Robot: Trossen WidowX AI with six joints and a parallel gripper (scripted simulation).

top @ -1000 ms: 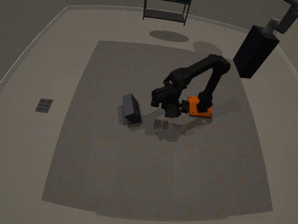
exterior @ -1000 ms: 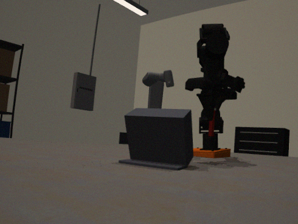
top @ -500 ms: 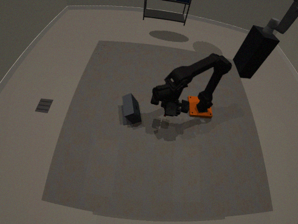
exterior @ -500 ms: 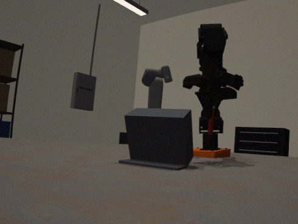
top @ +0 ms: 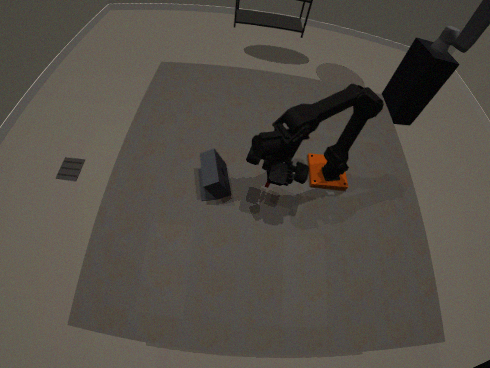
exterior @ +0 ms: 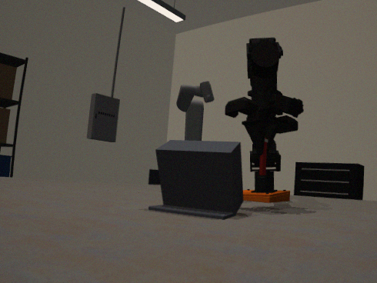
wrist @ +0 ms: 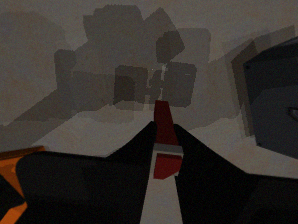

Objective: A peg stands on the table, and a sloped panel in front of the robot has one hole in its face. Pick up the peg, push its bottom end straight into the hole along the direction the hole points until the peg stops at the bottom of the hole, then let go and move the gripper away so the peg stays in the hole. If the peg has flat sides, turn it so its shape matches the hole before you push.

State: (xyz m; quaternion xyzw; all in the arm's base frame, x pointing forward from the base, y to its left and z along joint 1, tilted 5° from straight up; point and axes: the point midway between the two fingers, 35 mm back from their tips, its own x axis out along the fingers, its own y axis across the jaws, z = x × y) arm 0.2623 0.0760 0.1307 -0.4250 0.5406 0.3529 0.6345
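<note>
Now: the sloped panel 170 mm ahead of my gripper tip, 50 mm to the right of it and 50 mm below it. Also, from my gripper tip: red peg: 20 mm above.
</note>
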